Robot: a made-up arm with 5 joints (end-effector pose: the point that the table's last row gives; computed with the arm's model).
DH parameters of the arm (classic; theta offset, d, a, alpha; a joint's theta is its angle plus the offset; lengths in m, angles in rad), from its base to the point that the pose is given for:
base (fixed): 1.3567 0 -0.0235 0
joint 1: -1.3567 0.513 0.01 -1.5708
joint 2: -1.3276 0 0.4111 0
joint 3: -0.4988 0 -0.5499 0
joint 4: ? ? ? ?
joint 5: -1.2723 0 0.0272 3.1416
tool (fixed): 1.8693 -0.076 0 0
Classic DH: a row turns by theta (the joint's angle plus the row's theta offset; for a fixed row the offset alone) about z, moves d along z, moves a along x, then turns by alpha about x.
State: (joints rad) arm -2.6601 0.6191 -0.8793 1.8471 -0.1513
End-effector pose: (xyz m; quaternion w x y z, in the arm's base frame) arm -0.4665 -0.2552 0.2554 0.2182 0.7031 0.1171 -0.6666
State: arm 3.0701 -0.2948 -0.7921 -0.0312 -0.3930
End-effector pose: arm -0.6195 0.0291 0.8149 0.1357 -0.5161 0.1221 -0.8368
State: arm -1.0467 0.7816 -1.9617 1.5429 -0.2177
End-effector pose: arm 0.4513 -0.8286 0.5637 0.9003 0.1066 0.1455 -0.3961
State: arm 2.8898 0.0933 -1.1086 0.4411 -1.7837
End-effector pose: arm -0.7634 0.1549 0.7177 0.6649 -0.1487 0.2410 -0.6912
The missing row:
joint 4: -1.3152 0.019 -0.052 1.5708
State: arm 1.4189 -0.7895 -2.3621 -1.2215 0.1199
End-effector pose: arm -0.0648 -0.4521 1.3816 0.4600 -0.5679 0.5864 0.3493
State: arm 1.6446 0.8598 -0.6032 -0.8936 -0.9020
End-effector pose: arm -0.0367 0.4518 0.1275 0.2784 0.1136 -0.2918 0.9080
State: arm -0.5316 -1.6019 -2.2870 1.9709 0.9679
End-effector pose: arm -0.6830 0.3883 0.9457 0.4203 0.1772 -0.7992 -0.3914
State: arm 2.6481 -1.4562 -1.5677 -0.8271 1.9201
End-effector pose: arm 0.4390 -0.3020 1.2396 0.3246 -0.7091 -0.6136 0.1237
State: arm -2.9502 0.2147 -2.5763 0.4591 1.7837
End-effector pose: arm -0.5189 -0.1555 1.4092 0.4150 0.4484 0.6795 0.4062
